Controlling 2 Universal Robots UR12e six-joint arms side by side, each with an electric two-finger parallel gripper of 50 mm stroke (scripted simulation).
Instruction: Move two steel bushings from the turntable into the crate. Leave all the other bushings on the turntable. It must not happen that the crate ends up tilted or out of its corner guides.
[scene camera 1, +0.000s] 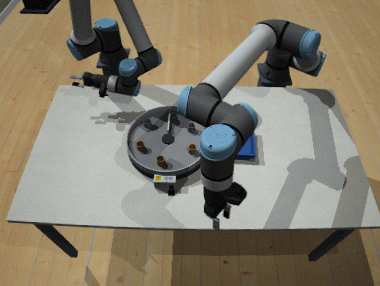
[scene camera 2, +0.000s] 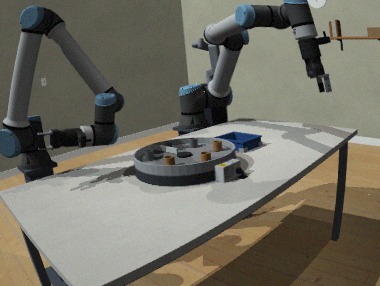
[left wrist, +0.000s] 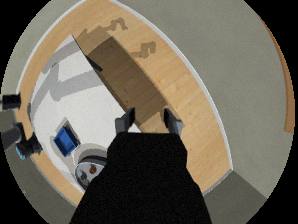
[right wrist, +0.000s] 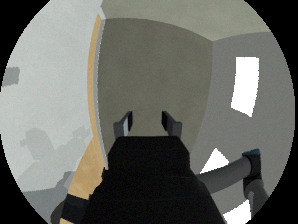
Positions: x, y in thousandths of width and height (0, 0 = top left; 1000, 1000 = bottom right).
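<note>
The left gripper (scene camera 2: 857, 323) is visible, and the left wrist view shows the left gripper as well (left wrist: 502, 507). The right gripper (right wrist: 495, 525) can also be seen.
</note>
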